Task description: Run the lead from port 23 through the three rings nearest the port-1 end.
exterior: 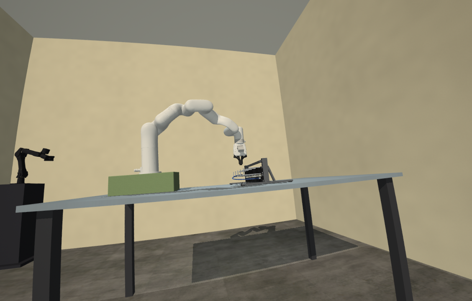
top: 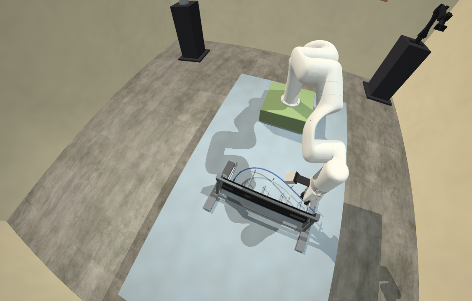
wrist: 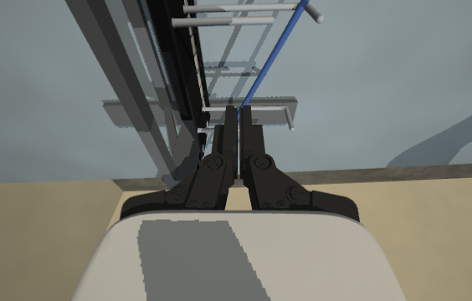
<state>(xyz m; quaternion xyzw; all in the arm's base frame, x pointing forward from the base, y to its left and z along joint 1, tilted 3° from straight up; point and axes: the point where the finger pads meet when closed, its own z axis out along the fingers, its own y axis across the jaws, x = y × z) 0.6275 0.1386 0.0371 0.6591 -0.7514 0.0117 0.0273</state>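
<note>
Now: hand 160 mm to the left of the patch panel rack, 100 mm above it and 40 mm short of it.
</note>
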